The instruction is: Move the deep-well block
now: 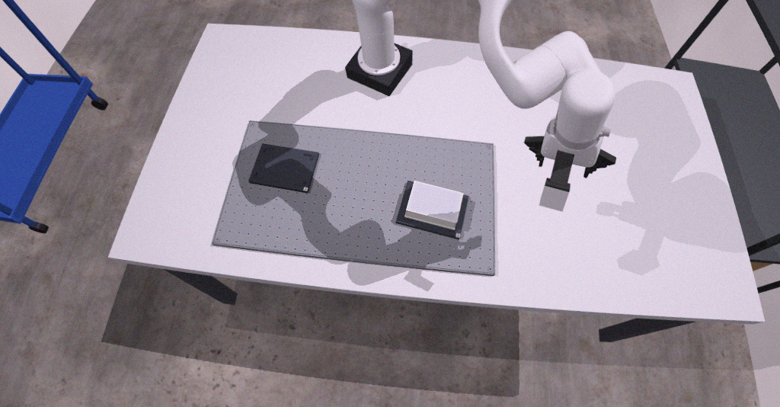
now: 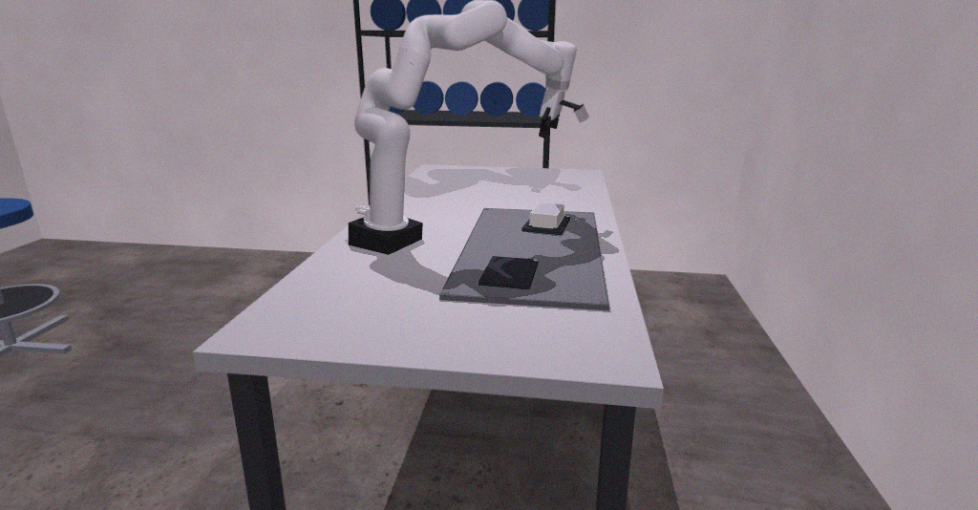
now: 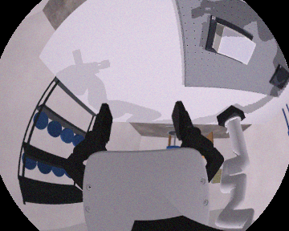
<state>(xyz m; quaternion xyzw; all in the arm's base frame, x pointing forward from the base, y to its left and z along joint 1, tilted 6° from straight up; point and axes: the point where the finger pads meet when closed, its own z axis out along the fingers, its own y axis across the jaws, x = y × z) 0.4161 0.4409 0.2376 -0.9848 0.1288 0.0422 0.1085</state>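
Right now the white deep-well block is 1 cm ahead of my hand, 24 cm to the right of it and 23 cm below it.
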